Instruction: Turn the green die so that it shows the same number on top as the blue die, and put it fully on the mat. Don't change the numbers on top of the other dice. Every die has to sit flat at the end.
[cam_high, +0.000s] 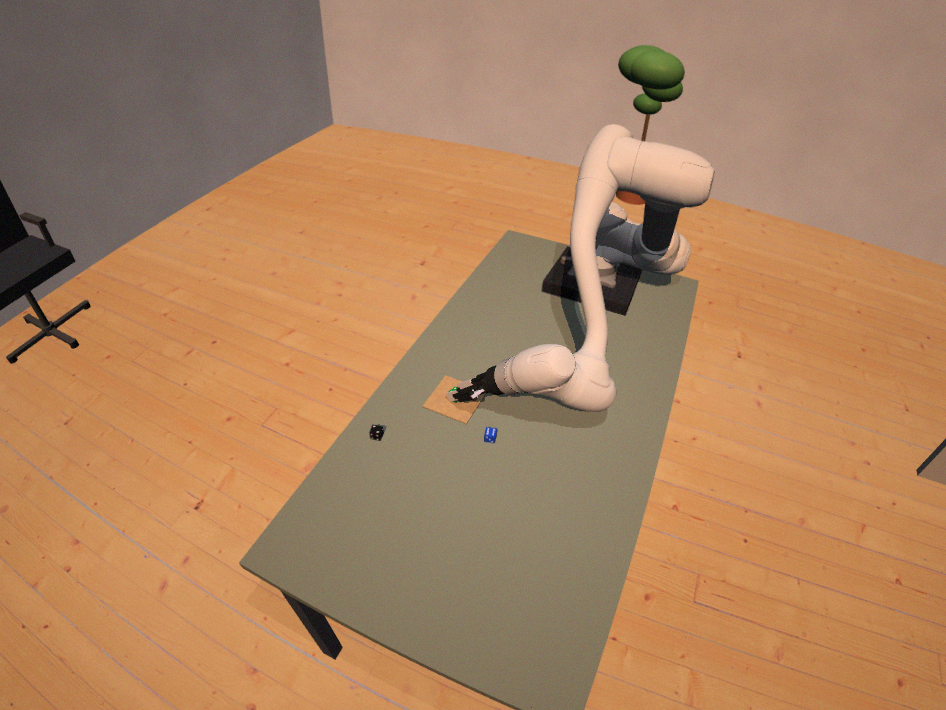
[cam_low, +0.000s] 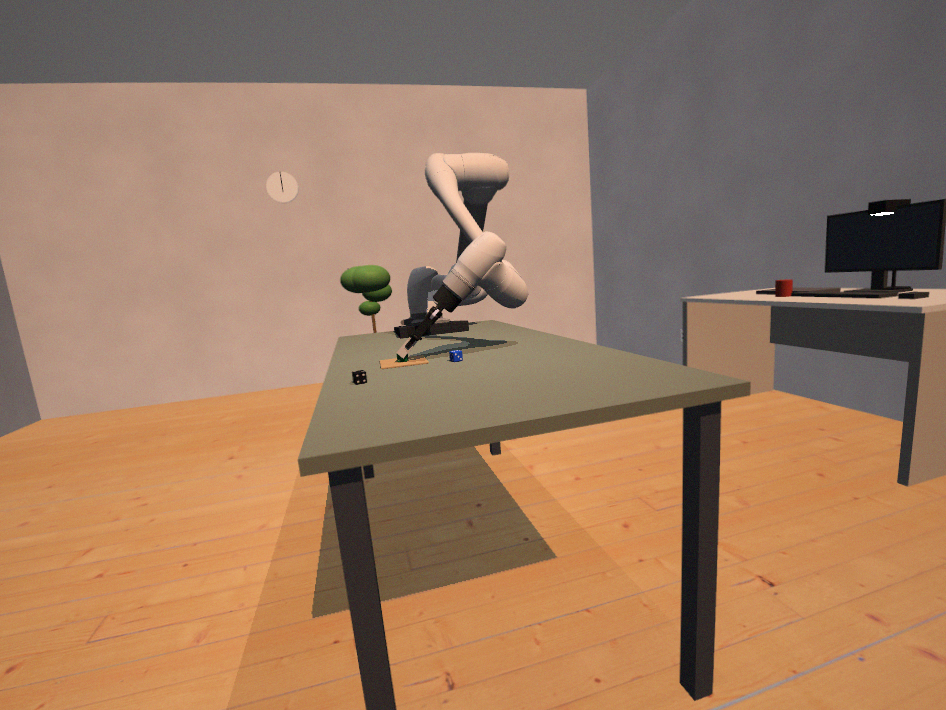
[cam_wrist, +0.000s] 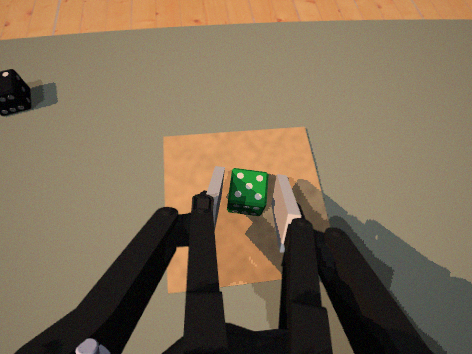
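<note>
My gripper is now 30 mm above the green die, 20 mm to the left of it and 10 mm past it. Round my hand: black die: 200 mm ahead, 170 mm to the right, 30 mm below; blue die: 120 mm to the left, 100 mm ahead, 30 mm below; tan mat: 50 mm below, 20 mm to the right, 10 mm behind.
</note>
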